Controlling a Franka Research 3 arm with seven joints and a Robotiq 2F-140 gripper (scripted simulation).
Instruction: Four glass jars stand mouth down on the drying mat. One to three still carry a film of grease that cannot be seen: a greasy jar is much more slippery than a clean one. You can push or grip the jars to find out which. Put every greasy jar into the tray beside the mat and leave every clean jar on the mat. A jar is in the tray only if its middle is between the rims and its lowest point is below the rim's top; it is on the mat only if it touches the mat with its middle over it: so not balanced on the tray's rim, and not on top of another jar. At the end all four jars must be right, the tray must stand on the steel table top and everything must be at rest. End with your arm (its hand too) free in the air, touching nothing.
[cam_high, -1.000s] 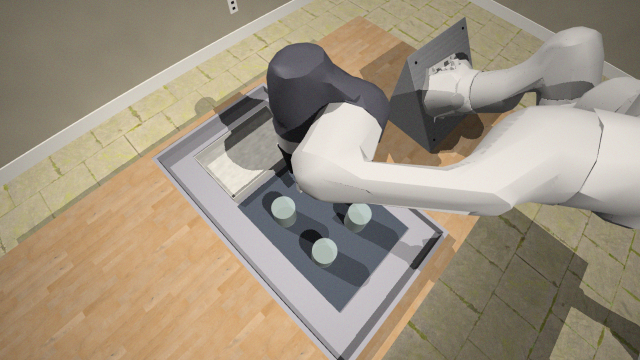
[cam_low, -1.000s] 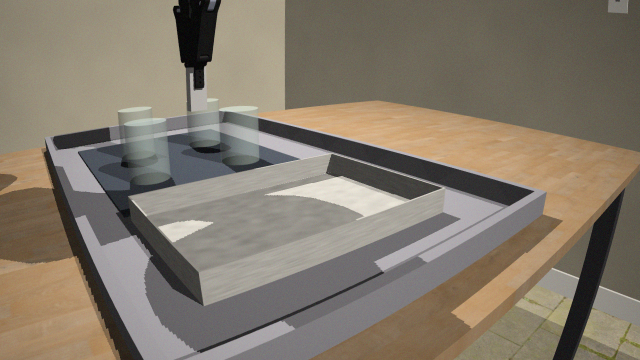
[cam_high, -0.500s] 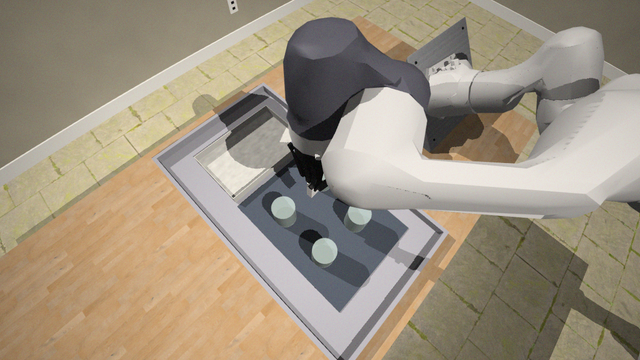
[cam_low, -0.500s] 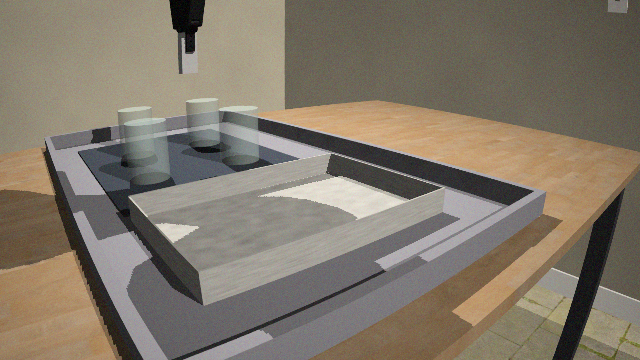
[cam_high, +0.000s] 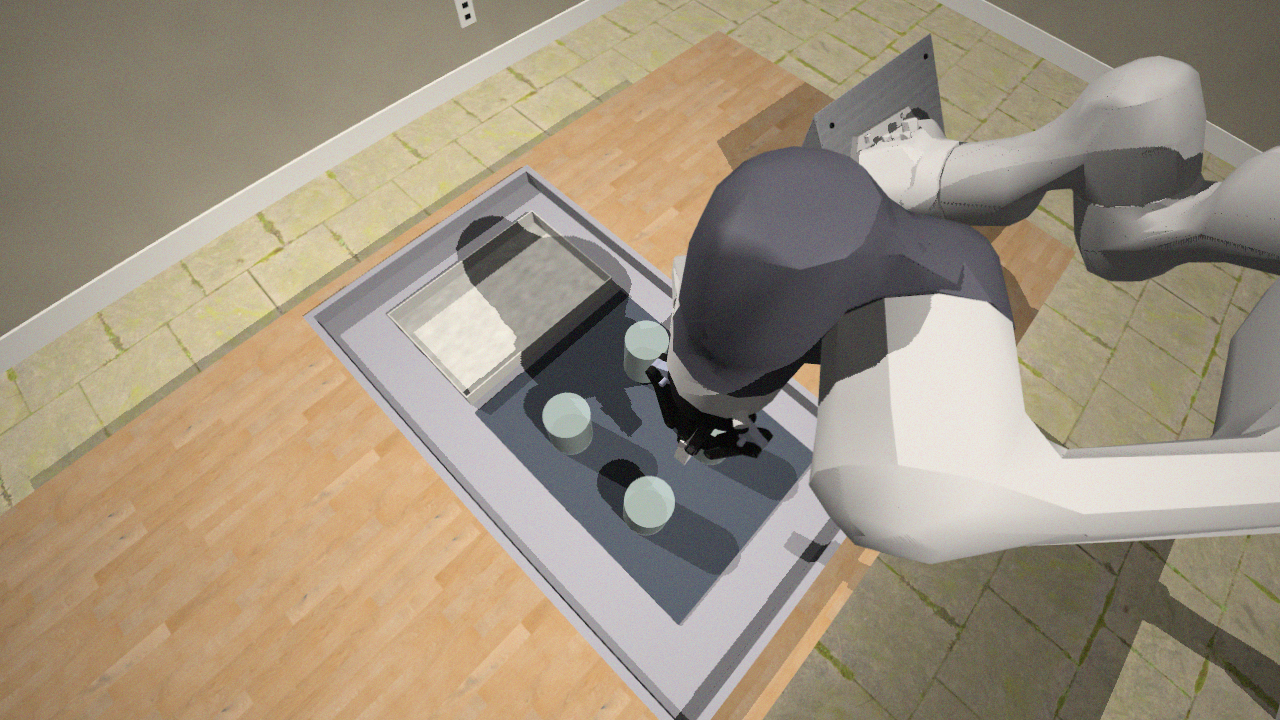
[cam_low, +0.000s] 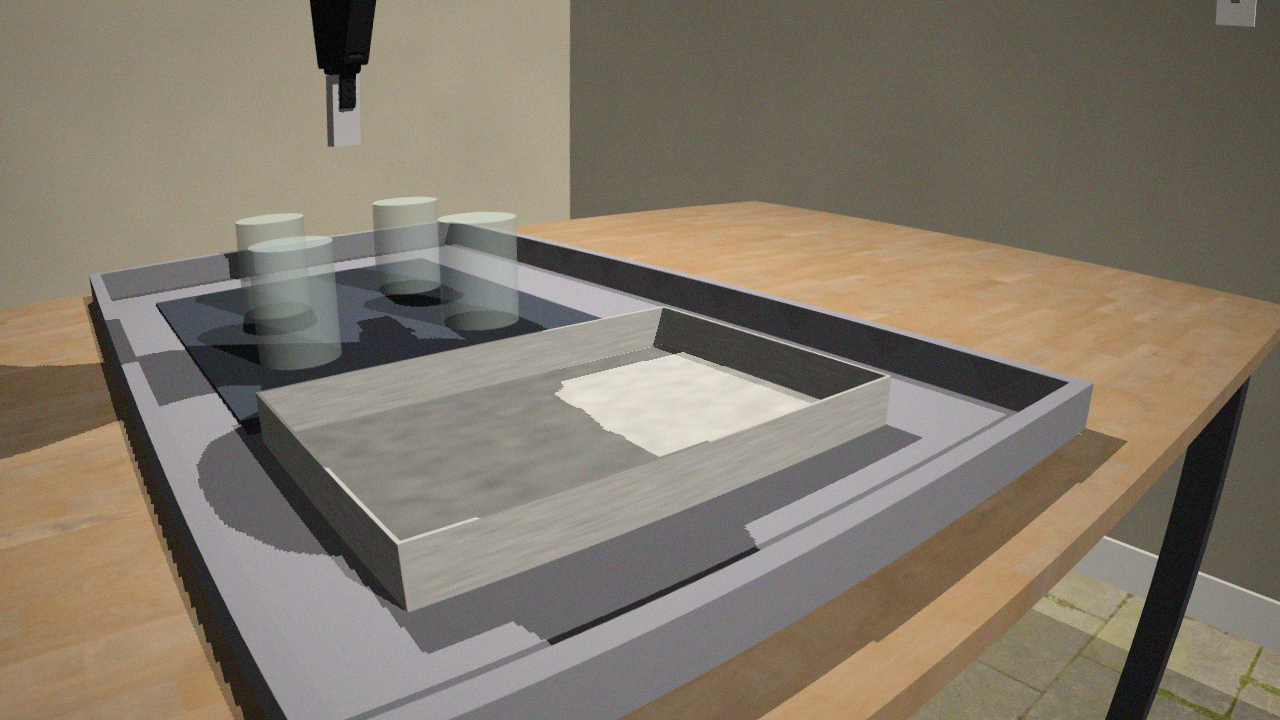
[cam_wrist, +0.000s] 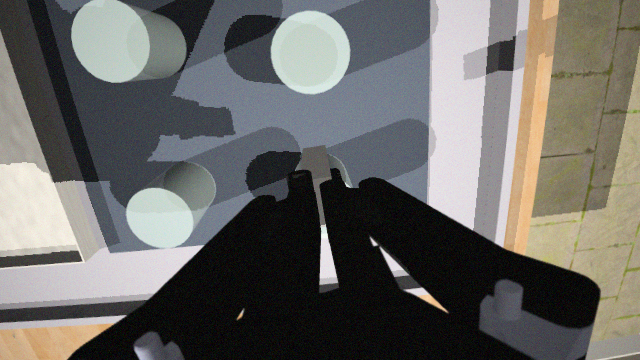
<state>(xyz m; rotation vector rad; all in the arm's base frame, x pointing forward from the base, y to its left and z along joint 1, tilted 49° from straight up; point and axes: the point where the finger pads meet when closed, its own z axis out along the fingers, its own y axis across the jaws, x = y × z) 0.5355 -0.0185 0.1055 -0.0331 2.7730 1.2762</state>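
The dark drying mat lies 20 mm behind my hand, 70 mm to the right of it and 180 mm below it. Also, from my hand: tray 20 mm behind, 390 mm to the right, 170 mm below; then steel table top 10 mm behind, 180 mm to the right, 180 mm below.
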